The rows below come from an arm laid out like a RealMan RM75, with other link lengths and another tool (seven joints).
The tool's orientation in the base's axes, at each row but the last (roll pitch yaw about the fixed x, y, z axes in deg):
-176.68 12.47 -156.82
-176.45 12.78 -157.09
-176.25 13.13 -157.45
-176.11 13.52 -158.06
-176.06 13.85 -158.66
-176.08 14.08 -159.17
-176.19 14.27 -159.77
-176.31 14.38 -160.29
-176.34 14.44 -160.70
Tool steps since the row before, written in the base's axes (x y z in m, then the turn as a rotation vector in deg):
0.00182 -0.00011 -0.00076 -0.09 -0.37 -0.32
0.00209 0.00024 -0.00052 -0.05 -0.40 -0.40
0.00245 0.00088 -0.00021 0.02 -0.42 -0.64
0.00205 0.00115 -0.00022 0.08 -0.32 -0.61
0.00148 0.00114 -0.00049 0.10 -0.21 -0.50
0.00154 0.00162 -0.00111 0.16 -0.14 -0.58
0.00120 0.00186 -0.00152 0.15 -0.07 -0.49
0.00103 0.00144 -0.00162 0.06 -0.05 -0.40
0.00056 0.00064 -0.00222 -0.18 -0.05 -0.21
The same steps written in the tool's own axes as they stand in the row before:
-0.00143 -0.00075 0.00114 0.29 -0.29 0.28
-0.00185 -0.00053 0.00099 0.29 -0.33 0.37
-0.00248 -0.00007 0.00080 0.28 -0.36 0.62
-0.00222 0.00035 0.00074 0.19 -0.29 0.60
-0.00162 0.00058 0.00087 0.10 -0.20 0.50
-0.00168 0.00107 0.00150 0.04 -0.15 0.60
-0.00134 0.00145 0.00182 0.01 -0.08 0.51
-0.00101 0.00113 0.00186 0.06 -0.04 0.40
-0.00016 0.00057 0.00230 0.23 0.02 0.16

